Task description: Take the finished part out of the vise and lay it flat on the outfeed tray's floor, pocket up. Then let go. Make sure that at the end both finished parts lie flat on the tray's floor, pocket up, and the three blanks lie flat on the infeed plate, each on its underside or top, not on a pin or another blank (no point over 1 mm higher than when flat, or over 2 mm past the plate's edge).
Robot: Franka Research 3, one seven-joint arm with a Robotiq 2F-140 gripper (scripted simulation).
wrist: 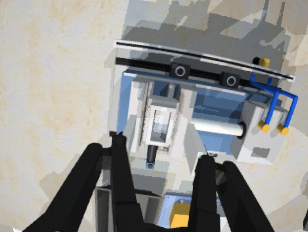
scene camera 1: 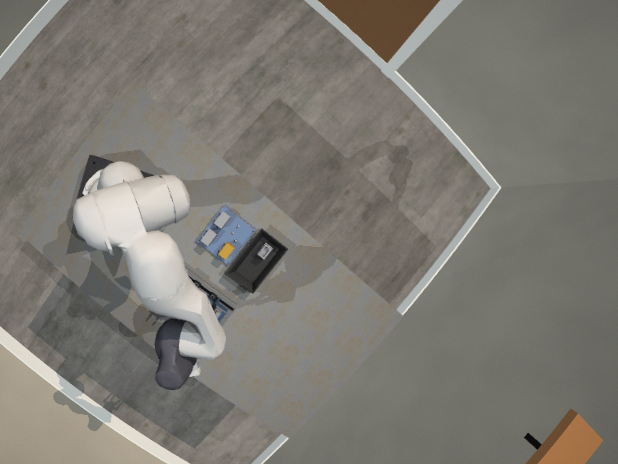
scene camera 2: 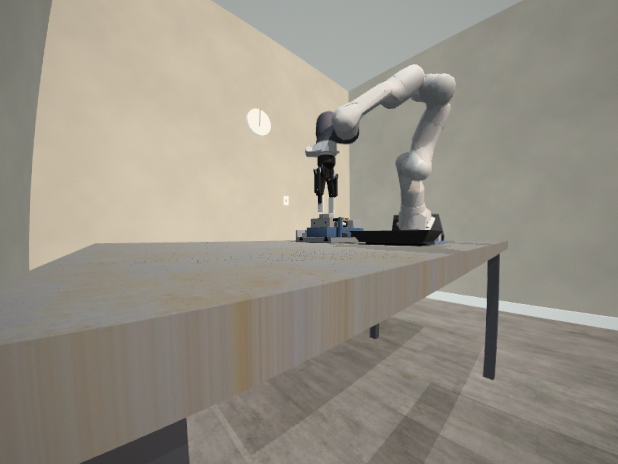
Note:
In view: the gripper (scene camera 2: 326, 212) and a blue fixture plate (scene camera 1: 242, 234).
The gripper shows as well in the wrist view (wrist: 160, 129).

